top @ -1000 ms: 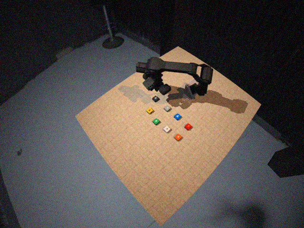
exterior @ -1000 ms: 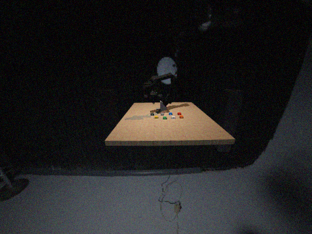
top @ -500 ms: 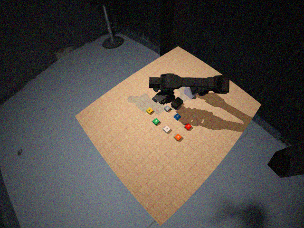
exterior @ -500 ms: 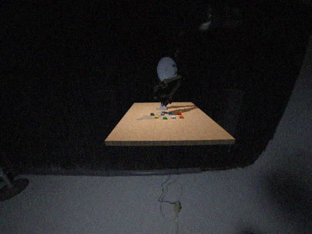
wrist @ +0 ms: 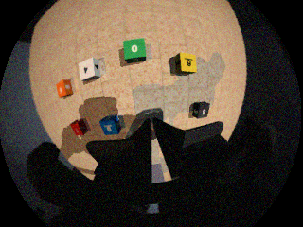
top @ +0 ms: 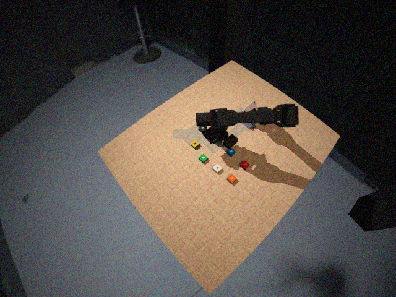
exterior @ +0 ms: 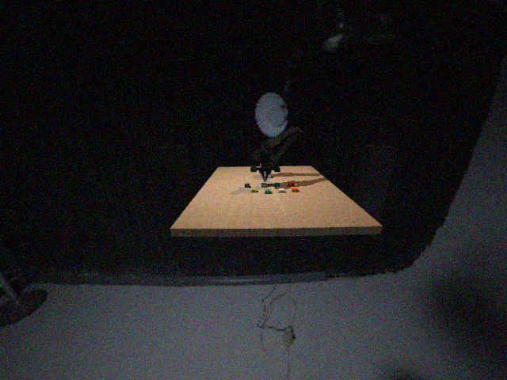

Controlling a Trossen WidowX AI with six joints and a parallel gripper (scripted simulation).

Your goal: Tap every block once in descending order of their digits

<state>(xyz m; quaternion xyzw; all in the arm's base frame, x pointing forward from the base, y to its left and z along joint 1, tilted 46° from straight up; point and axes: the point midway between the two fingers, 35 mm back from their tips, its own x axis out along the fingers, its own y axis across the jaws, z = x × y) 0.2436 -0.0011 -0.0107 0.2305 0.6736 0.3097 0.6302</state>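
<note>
The green block lies 11 cm ahead of my gripper tip, 2 cm to the left of it and 3 cm below it. Round my gripper tip: dark grey block (12 cm to the right, 3 cm below); blue block (2 cm behind, 8 cm to the left, 3 cm below); yellow block (9 cm ahead, 7 cm to the right, 3 cm below).
</note>
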